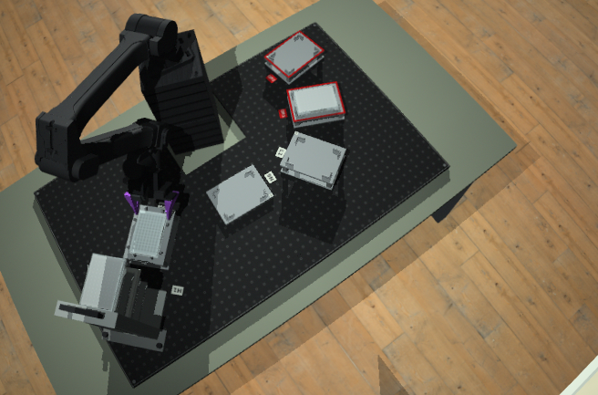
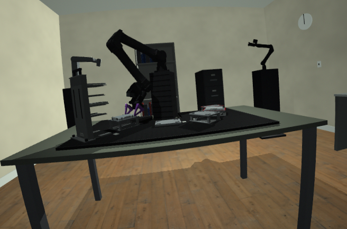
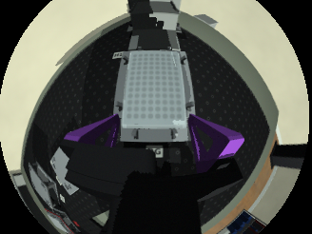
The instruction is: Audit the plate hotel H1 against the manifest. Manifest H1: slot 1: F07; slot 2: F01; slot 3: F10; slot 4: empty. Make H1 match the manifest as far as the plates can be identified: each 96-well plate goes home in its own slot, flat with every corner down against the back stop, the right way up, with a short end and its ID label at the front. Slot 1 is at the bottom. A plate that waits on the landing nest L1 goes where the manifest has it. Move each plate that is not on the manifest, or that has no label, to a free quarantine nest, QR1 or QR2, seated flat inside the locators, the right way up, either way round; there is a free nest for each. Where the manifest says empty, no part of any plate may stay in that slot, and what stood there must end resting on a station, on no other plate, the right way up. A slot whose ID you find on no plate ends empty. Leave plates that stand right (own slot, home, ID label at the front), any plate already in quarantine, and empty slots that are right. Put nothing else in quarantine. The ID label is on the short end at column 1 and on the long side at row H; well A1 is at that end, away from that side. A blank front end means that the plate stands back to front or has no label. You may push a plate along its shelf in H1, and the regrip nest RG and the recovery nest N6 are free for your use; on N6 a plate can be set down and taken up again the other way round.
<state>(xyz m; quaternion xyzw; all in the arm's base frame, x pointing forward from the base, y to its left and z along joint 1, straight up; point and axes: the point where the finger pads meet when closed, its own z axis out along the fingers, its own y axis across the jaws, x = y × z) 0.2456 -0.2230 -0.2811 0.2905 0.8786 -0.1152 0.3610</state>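
Now: hand 40 mm short of the regrip nest RG, 30 mm to the left of it and 20 mm above it. Also, from my hand: plate hotel H1: 260 mm ahead, 190 mm to the right, 90 mm above; then recovery nest N6: 250 mm to the left, 70 mm below, 40 mm ahead; then grey 96-well plate: 210 mm above, 190 mm ahead, 140 mm to the right.
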